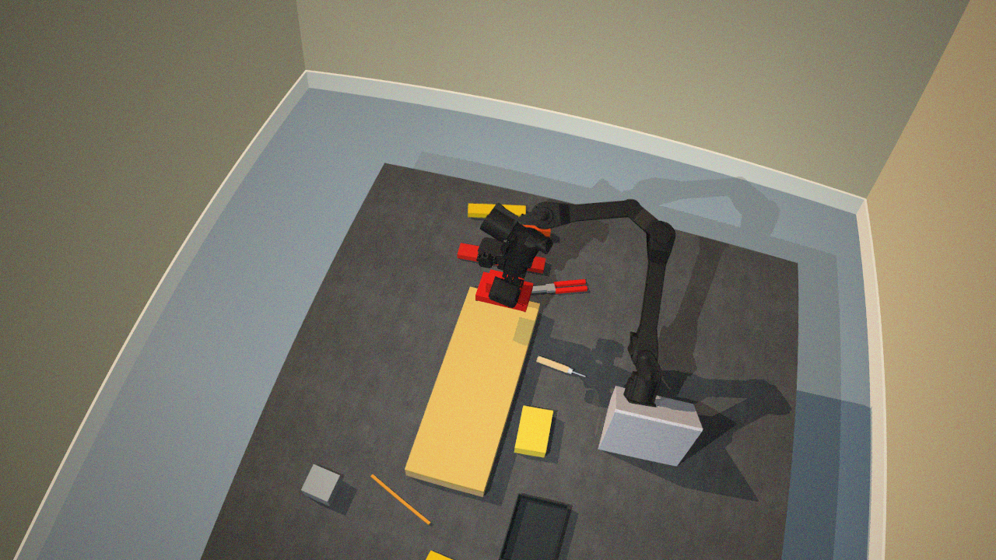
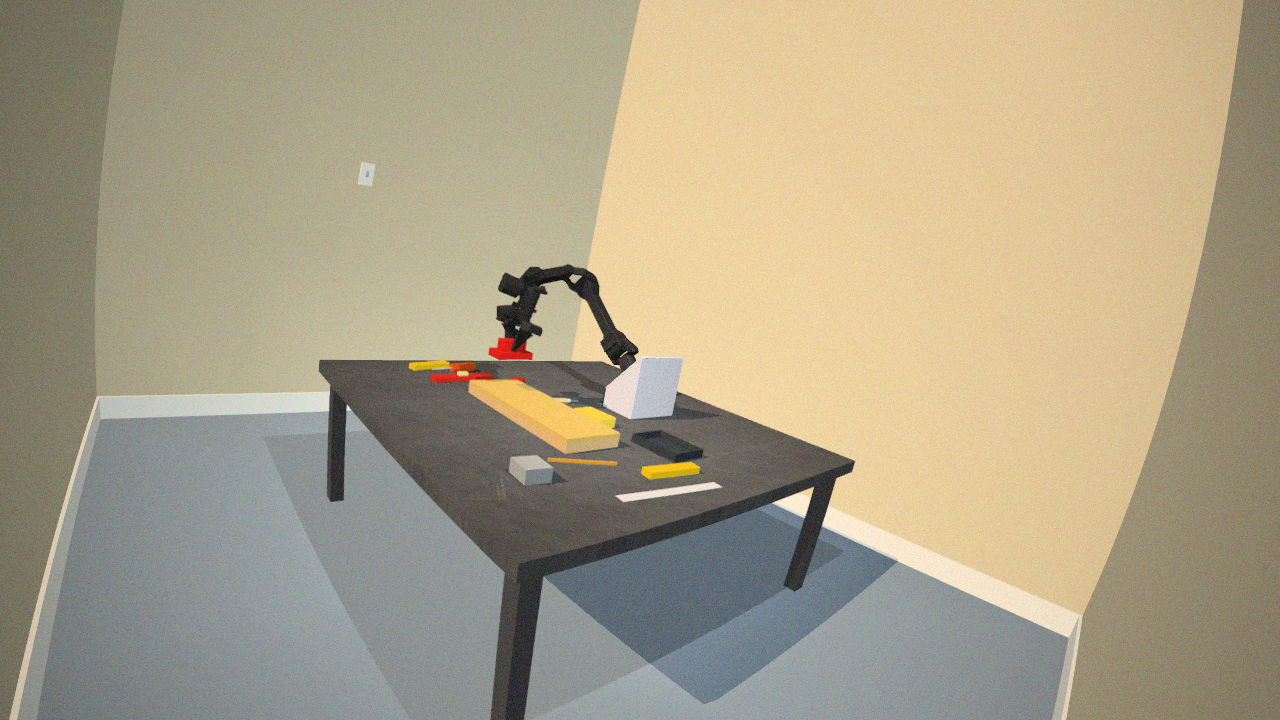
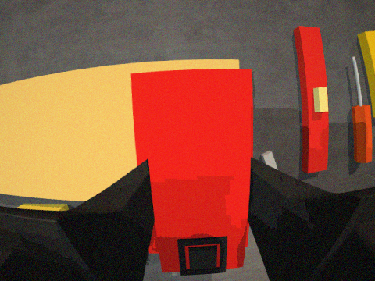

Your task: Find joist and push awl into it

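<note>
My gripper tip is now 4 cm past the square indicator and 3 cm below it. Also, from my gripper tip: red stud finder: 2 cm behind, 2 cm above; then awl: 18 cm behind, 11 cm to the left, 15 cm below; then red level: 2 cm ahead, 20 cm to the right, 14 cm below.
</note>
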